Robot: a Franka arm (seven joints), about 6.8 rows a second.
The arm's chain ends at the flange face. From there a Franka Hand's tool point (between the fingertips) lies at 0.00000 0.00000 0.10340 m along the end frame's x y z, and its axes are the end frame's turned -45 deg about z.
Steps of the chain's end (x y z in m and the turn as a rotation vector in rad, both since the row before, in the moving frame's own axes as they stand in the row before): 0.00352, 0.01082, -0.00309, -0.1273, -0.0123, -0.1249; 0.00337, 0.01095, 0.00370, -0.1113, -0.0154, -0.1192; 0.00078, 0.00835, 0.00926, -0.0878, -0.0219, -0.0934
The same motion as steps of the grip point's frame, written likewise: -0.01479, 0.01914, -0.00393, -0.0813, -0.0987, -0.1249; -0.01417, 0.01766, 0.00305, -0.0678, -0.0896, -0.1192; -0.01313, 0.01163, 0.00884, -0.0466, -0.0776, -0.0934
